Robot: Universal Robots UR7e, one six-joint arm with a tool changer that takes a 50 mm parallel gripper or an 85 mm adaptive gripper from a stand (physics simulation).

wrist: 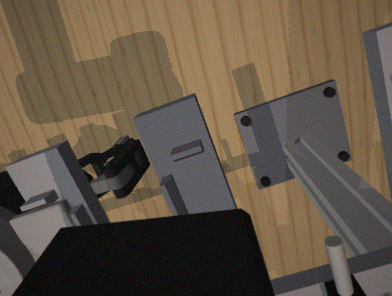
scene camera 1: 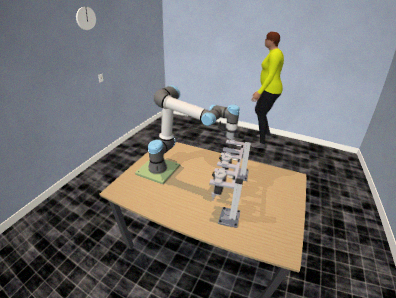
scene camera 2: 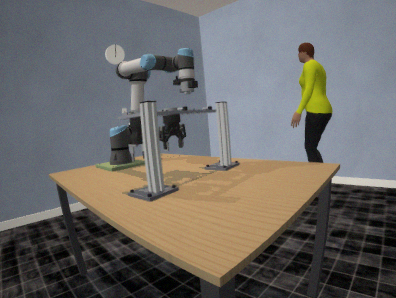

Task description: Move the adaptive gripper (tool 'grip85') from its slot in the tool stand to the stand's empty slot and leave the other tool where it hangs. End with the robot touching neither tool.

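Where they show: hand, its tool point: (scene camera 2: 187, 91); arm's base, origin of its link: (scene camera 1: 157, 168) (scene camera 2: 121, 162).
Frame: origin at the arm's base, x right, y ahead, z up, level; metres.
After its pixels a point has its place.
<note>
My arm's bare tool coupling (scene camera 1: 230, 135) @[x -0.141, y 0.536, z 0.387 m] (scene camera 2: 187, 90) @[x -0.151, y 0.552, z 0.362 m] carries no tool and is above the far end of the tool stand (scene camera 1: 235, 200) @[x 0.164, y 0.724, z 0.159 m] (scene camera 2: 152, 150) @[x 0.162, y 0.746, z 0.137 m], over the empty slot. One flat arm of this slot (wrist: 202, 170) @[x -0.172, y 0.519, z 0.264 m] shows in the wrist view. The adaptive gripper (scene camera 1: 226, 159) (scene camera 2: 172, 132) hangs in the middle slot; its dark fingers (wrist: 125, 170) show below the stand in the wrist view. The other tool (scene camera 1: 218, 187) @[x 0.162, y 0.610, z 0.208 m] (scene camera 2: 134, 131) @[x 0.159, y 0.611, z 0.201 m] hangs in the near slot, partly behind the near post in scene camera 2. My coupling is apart from both tools.
The far post's base plate (scene camera 2: 222, 165) @[x -0.276, y 0.615, z -0.006 m] (wrist: 315, 115) @[x -0.320, y 0.570, z -0.006 m] stands on the wooden table (scene camera 1: 175, 210) @[x 0.280, y 0.374, z -0.018 m] (scene camera 2: 220, 235) @[x 0.223, y 1.104, z -0.018 m]. A black block (wrist: 150, 260) covers the lower middle of the wrist view. A person in yellow (scene camera 1: 272, 72) (scene camera 2: 313, 87) stands beyond the table.
</note>
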